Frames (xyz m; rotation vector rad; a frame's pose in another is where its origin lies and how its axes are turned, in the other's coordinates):
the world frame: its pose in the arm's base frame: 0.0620 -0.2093 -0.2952 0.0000 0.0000 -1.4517
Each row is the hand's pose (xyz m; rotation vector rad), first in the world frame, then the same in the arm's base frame.
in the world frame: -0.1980 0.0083 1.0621 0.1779 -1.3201 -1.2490
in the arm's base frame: 0.0467 -0.0117 0.7669 -0.9532 -1.4178 -2.3992
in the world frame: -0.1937 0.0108 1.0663 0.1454 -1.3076 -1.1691
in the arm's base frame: 0.0497 -0.0157 0.7711 -0.9623 -1.3620 -2.3325
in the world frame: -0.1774 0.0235 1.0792 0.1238 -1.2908 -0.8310
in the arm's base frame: 0.0643 -0.0304 0.7840 -0.9227 -1.2649 -2.0232
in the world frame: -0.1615 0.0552 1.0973 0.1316 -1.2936 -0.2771
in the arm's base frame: 0.0976 -0.0424 0.8021 -0.8518 -1.1820 -1.4938
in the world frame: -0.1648 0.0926 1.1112 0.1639 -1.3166 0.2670
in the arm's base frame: 0.1344 -0.0347 0.8160 -0.7851 -1.1426 -0.9600
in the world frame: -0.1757 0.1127 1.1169 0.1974 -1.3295 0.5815
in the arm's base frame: 0.1530 -0.0215 0.8217 -0.7380 -1.1302 -0.6492
